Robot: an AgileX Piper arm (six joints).
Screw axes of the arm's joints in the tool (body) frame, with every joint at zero. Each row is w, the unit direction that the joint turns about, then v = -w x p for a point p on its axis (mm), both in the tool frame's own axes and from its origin. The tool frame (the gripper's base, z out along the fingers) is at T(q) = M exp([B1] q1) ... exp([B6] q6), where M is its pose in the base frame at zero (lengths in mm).
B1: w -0.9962 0 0.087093 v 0.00 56.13 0.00
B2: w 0 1 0 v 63.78 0.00 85.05
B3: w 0 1 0 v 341.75 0.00 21.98
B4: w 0 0 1 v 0.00 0.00 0.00
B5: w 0 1 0 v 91.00 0.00 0.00
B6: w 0 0 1 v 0.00 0.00 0.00
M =
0.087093 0 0.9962 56.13
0 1 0 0.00
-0.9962 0 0.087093 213.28
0 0 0 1
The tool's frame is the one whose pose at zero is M.
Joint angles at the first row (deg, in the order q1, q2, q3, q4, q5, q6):
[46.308 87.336 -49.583 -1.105 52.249 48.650]
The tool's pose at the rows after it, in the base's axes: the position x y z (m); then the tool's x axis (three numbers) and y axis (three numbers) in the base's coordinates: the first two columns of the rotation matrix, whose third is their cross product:
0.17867, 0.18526, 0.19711, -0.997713, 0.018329, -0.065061, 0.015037, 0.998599, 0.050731
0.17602, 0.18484, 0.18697, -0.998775, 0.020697, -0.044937, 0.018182, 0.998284, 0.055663
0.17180, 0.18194, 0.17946, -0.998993, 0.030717, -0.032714, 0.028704, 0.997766, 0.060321
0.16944, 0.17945, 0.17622, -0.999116, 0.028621, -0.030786, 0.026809, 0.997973, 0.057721
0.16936, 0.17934, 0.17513, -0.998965, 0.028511, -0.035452, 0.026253, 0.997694, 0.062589
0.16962, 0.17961, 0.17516, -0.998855, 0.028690, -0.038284, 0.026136, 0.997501, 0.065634
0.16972, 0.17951, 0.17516, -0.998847, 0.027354, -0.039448, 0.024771, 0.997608, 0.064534
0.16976, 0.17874, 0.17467, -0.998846, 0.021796, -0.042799, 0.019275, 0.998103, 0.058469
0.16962, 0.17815, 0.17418, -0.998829, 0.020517, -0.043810, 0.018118, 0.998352, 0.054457
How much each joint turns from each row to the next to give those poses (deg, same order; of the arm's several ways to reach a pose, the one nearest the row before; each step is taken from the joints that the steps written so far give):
[0.000 0.531 -0.103 0.135 -0.099 -0.821]
[-0.001 0.849 1.663 1.311 -1.941 -0.616]
[0.001 0.007 1.996 0.886 -1.729 0.016]
[0.000 -0.194 1.100 0.000 -0.718 -0.127]
[0.000 0.001 0.307 0.000 -0.696 -0.027]
[0.001 -0.001 0.001 0.000 -0.238 0.001]
[-0.001 0.000 -0.001 -0.118 0.002 -0.002]
[0.000 -0.001 0.130 -0.483 0.000 0.000]
[0.000 0.001 0.129 -0.265 0.000 0.104]

